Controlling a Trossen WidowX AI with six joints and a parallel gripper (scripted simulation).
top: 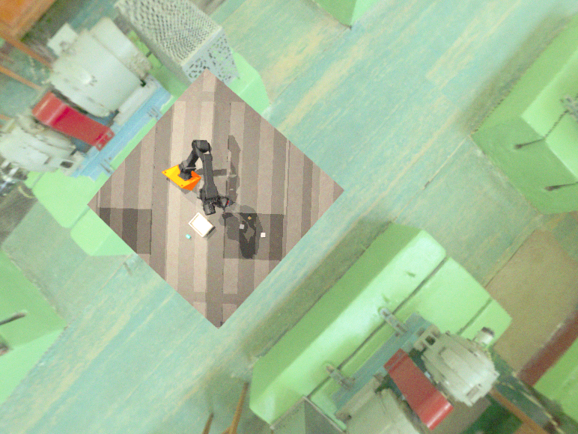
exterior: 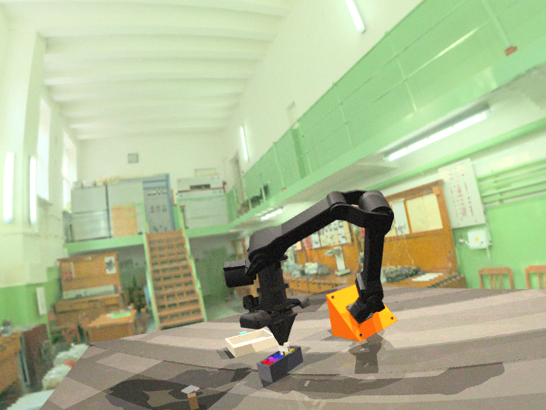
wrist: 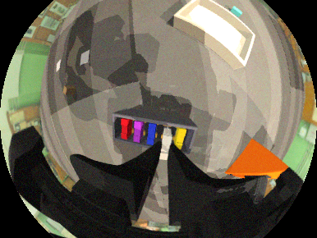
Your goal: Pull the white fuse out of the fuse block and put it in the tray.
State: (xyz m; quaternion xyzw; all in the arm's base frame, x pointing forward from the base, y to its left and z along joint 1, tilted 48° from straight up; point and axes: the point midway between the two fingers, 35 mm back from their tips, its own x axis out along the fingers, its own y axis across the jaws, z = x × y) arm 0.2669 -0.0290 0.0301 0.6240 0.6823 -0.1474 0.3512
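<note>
The cream tray is 21 cm to the right of my gripper tip, 6 cm below it and 1 cm behind it. From my gripper tip the other things lie so: white fuse (1 cm below).
</note>
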